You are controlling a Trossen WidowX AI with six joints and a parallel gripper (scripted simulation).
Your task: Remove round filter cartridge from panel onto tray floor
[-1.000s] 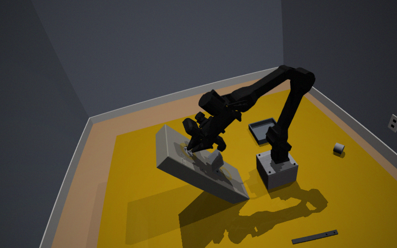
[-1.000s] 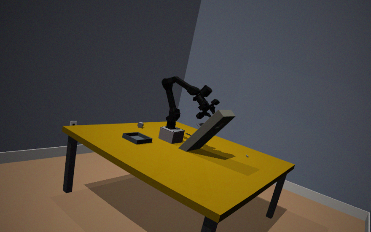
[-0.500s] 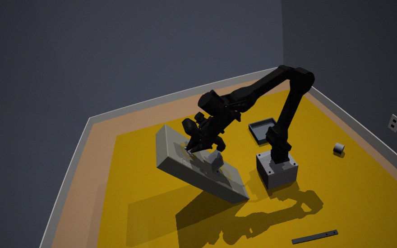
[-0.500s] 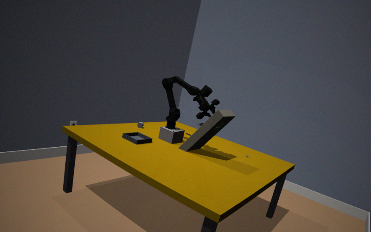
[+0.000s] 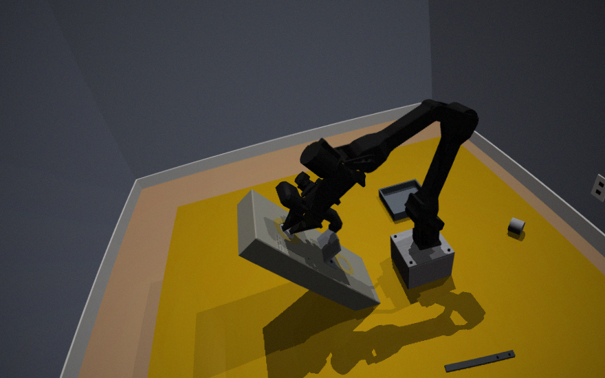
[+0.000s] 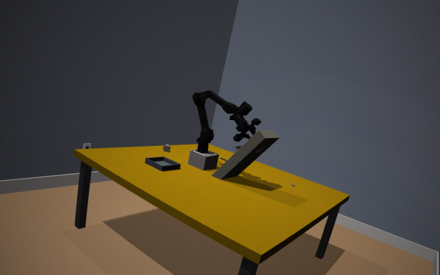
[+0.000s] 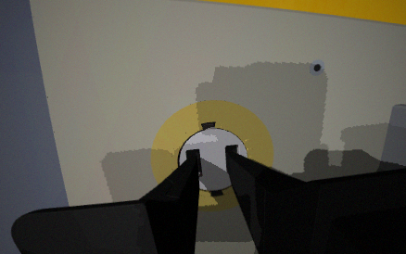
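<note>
My gripper tip is 10 mm short of the round grey filter cartridge and 10 mm above it. Also, from my gripper tip: dark tray: 400 mm behind, 310 mm to the right, 260 mm below; beige service panel: 80 mm below, 30 mm behind.
</note>
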